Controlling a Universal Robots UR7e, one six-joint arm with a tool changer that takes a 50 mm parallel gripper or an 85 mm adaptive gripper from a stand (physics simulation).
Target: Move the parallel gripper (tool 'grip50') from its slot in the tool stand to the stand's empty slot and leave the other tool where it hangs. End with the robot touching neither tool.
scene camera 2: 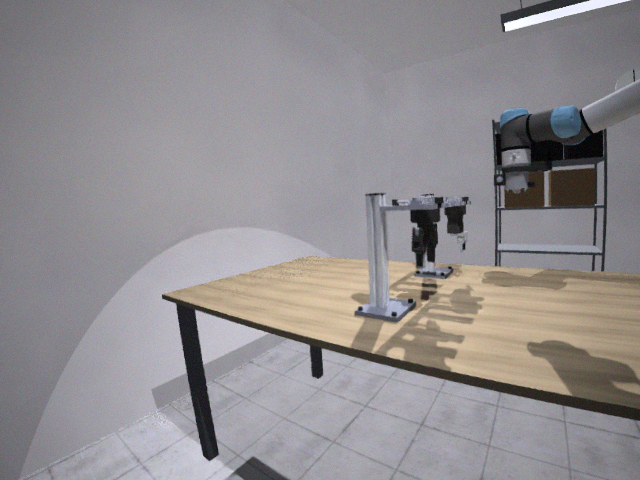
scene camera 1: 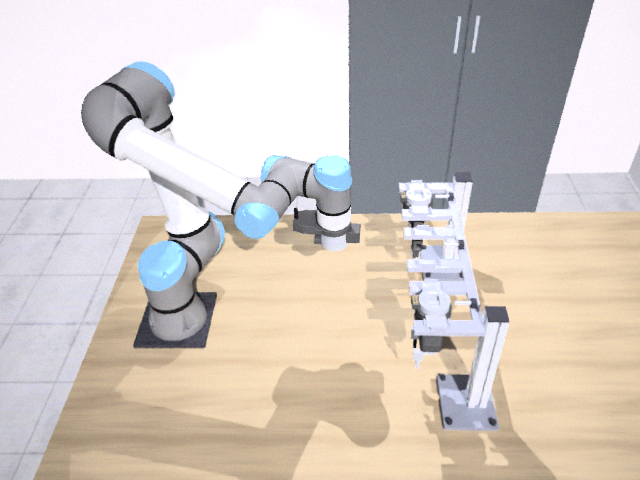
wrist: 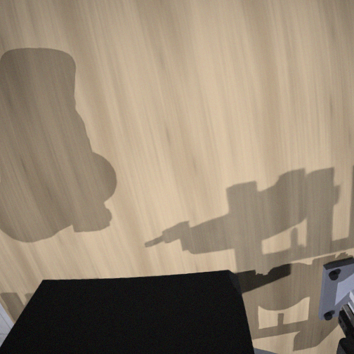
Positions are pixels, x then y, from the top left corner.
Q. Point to a parallel gripper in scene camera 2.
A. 454,214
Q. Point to a parallel gripper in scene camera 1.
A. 433,304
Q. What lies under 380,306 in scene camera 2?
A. A tool stand.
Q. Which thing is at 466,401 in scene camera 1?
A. A tool stand.
